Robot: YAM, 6 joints.
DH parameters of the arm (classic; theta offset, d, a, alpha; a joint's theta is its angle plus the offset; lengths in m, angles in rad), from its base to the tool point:
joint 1: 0 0.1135 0.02 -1.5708
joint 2: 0 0 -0.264 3.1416
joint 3: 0.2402 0 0.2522 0
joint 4: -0.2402 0 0.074 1.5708
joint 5: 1.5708 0 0 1.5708
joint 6: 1.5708 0.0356 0 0
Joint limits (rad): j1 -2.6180..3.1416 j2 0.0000..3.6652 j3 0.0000..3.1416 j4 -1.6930..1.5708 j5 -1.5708..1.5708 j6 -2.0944..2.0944
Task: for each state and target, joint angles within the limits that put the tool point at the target. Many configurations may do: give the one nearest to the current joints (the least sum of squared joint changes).
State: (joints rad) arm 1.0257 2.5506 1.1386 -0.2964 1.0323 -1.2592
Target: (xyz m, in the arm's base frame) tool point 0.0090 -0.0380 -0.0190
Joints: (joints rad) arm 0.9636 3.1655 0.3294 -0.3553 0.9555 -1.2592
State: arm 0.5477 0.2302 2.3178 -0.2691 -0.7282 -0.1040
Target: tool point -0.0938 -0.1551 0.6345
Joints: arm 1.1379 0.7201 2.1959 -0.2485 -0.5991 -0.1040
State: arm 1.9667 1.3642 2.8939 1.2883 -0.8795 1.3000
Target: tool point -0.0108 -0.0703 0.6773
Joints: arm 1.8334 1.5267 2.8231 1.3161 -0.9365 1.3000
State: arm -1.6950 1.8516 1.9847 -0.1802 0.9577 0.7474
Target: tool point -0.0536 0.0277 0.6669
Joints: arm -1.0604 1.0295 2.2649 -0.1657 1.2046 0.7474
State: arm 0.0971 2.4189 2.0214 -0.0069 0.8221 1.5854
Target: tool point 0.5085 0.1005 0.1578
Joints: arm 0.2467 2.3430 1.7684 -0.1152 0.8491 1.5854
